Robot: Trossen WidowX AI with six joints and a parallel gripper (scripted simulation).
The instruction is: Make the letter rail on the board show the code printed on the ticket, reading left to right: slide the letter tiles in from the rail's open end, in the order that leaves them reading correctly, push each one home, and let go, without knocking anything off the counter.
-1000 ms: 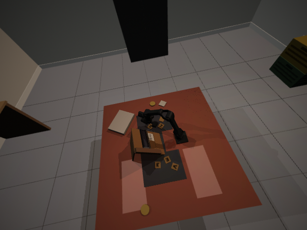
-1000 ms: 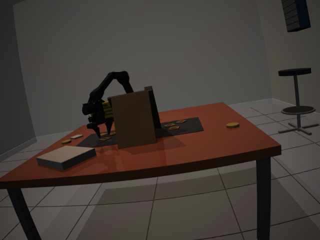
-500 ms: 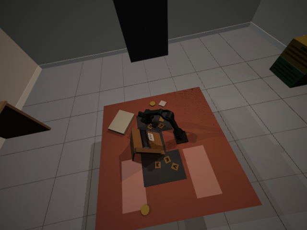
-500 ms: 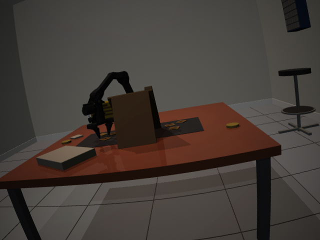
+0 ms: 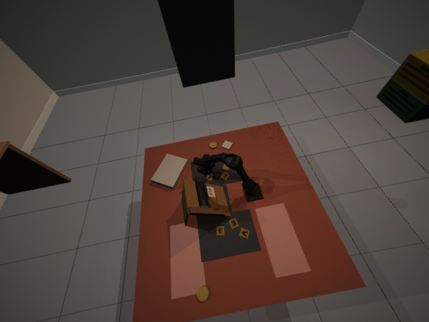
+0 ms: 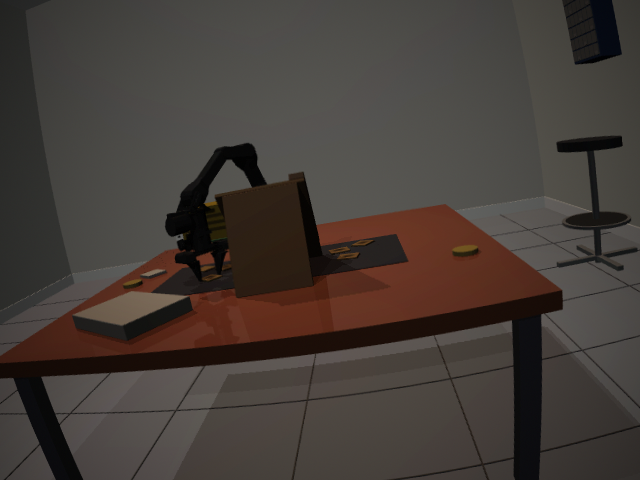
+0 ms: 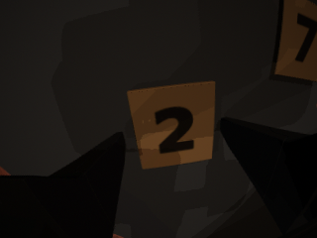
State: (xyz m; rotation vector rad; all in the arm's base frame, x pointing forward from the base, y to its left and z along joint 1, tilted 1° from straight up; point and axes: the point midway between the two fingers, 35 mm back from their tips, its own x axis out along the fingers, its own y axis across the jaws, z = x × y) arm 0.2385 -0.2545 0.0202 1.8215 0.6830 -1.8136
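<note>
Right now my gripper tip is right at the tile. The rest, counted from my gripper tip: book (290 mm ahead, 190 mm to the right, 10 mm above); then dark mat (210 mm to the left, 40 mm behind); then white ticket (170 mm to the left, 100 mm above, 40 mm ahead).
</note>
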